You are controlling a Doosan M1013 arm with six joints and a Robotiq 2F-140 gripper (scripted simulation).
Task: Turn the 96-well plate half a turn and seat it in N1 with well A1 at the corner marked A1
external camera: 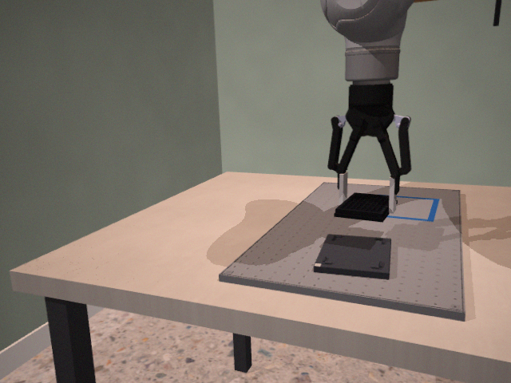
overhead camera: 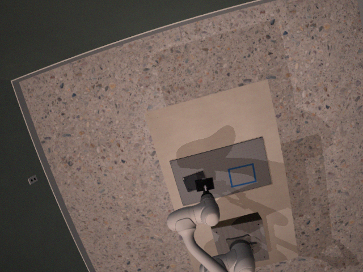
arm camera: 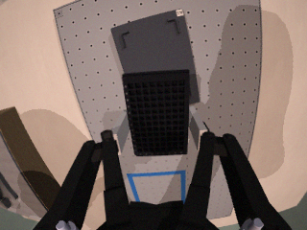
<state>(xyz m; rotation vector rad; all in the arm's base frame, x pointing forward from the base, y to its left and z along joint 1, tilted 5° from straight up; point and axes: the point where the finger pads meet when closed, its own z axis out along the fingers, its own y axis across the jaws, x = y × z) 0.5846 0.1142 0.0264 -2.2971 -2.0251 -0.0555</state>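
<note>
Now: hand 10 mm short of the plate nest N1, 60 mm to the right of it and 90 mm above it. From my hand the other things lie so: small white A1 mark: 60 mm ahead, 140 mm to the left, 90 mm below; then black 96-well plate: 20 mm below.
</note>
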